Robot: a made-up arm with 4 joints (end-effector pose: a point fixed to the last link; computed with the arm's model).
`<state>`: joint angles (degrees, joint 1 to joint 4).
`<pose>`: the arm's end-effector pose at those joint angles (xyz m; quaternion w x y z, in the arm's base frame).
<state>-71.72 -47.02 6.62 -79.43</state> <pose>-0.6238 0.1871 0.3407 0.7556 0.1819 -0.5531 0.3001</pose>
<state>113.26 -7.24 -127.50 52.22</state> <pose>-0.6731 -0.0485 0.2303 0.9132 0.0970 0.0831 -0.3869</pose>
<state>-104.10 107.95 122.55 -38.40</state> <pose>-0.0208 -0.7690 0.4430 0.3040 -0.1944 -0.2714 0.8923</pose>
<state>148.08 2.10 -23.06 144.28</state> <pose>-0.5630 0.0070 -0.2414 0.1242 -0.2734 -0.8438 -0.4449</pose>
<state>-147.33 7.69 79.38 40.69</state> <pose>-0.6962 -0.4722 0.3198 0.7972 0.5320 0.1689 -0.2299</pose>
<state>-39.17 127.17 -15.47 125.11</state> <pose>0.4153 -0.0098 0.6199 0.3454 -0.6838 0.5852 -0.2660</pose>
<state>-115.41 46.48 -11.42 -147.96</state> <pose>-0.2380 -0.6082 0.1036 0.1854 -0.4603 0.7228 -0.4810</pose>
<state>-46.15 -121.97 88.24 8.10</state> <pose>0.2565 0.6149 0.2344 0.3946 -0.1498 -0.3504 -0.8361</pose>
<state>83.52 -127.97 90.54 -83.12</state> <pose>0.2028 -0.2818 -0.3109 0.0535 -0.9228 -0.3806 -0.0261</pose>
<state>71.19 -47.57 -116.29 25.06</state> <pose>-0.4564 -0.3846 0.0723 0.9123 0.3369 0.1018 0.2095</pose>
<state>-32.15 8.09 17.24 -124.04</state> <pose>-0.5270 0.0294 0.6597 0.4380 0.1173 -0.0842 0.8873</pose>
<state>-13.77 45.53 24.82 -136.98</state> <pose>-0.2646 0.1759 0.8174 0.2176 0.3072 0.2165 0.9008</pose>
